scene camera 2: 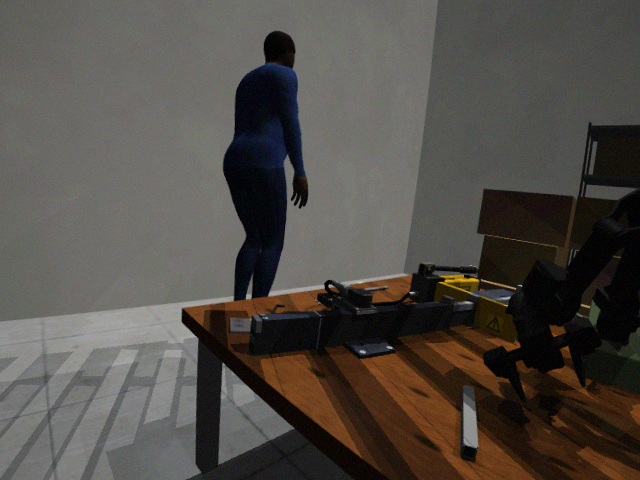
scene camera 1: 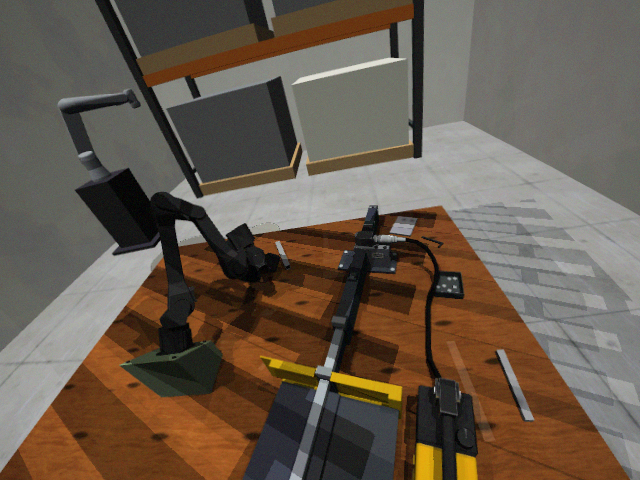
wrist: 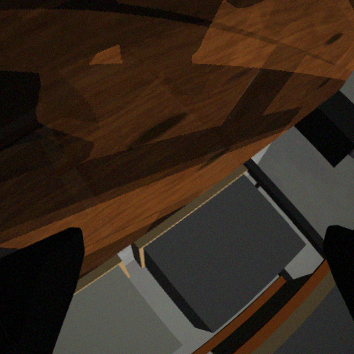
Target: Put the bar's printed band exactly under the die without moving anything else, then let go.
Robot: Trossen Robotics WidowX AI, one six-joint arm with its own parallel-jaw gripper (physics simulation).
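A short grey bar lies flat on the table. No printed band can be made out on it. My gripper is open and empty, with its fingers pointing down above the table, beside the bar and on the arm-base side of it. The bar does not show in the wrist view. A dark press head with a hose fitting sits across the long dark rail. The die cannot be told apart in it.
A yellow guard plate crosses the rail. A black hose runs to a yellow-black pump. A dotted tray, a hex key, a pale card and a long flat strip lie beyond the rail.
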